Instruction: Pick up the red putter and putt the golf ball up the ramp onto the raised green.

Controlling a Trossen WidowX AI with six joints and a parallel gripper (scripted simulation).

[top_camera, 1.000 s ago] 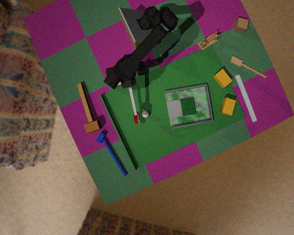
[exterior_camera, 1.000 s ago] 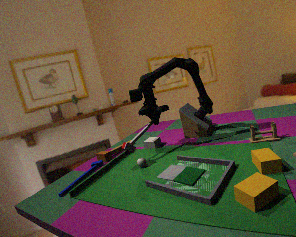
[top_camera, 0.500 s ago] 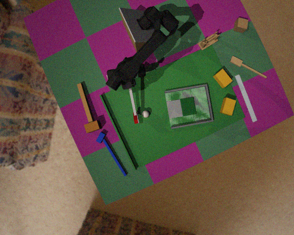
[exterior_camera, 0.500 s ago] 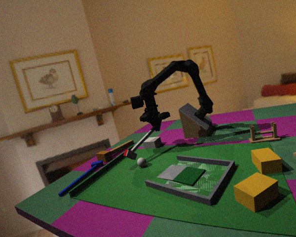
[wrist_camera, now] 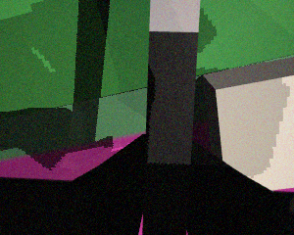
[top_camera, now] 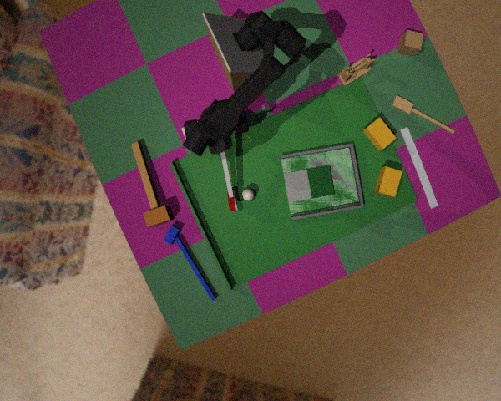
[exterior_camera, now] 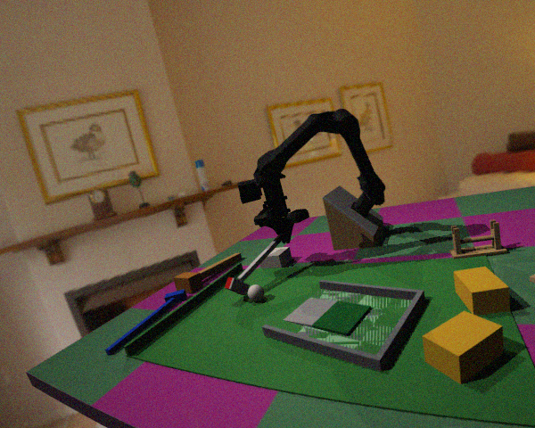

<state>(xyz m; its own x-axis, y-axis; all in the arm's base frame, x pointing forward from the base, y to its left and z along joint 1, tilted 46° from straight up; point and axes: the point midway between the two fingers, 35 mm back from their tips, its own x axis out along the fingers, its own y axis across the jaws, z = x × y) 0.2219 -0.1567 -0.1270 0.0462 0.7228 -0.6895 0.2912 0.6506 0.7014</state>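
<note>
Right now the white cube is 70 mm to the right of my gripper tip, 60 mm below it and 30 mm behind it. Also, from my gripper tip: red putter: 110 mm ahead, 30 mm to the right; white golf ball: 220 mm ahead, 60 mm below, 10 mm to the right; blue putter: 340 mm ahead, 290 mm to the right, 70 mm below.
</note>
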